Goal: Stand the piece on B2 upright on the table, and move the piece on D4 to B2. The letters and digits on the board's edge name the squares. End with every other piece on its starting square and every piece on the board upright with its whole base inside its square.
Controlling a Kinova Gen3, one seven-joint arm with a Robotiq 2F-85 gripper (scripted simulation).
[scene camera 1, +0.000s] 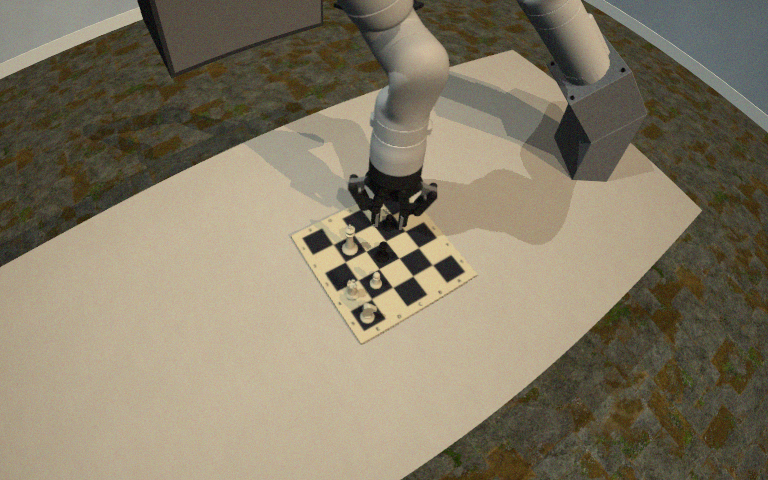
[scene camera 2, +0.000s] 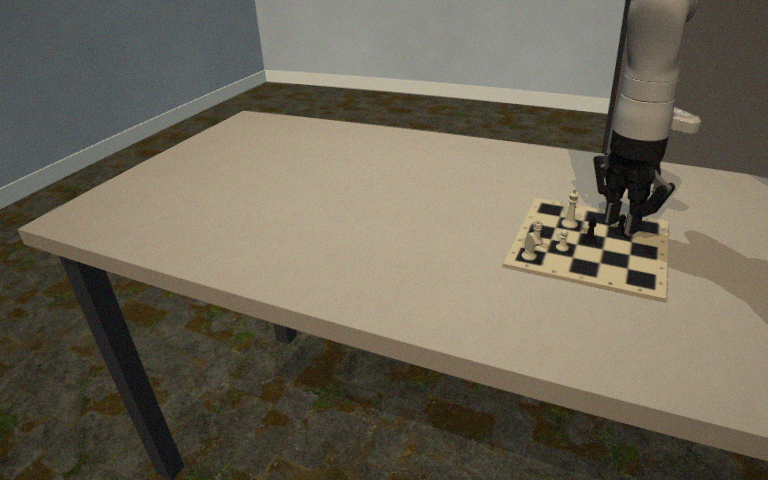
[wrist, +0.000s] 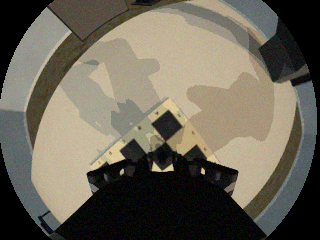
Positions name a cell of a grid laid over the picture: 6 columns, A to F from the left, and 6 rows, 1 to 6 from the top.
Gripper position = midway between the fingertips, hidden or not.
In view: my gripper (scene camera 2: E3) and a chessboard (scene camera 1: D4).
The chessboard shows as well in the wrist view (wrist: D4). My gripper shows as well in scene camera 1 (scene camera 1: D3) and in the wrist view (wrist: D4).
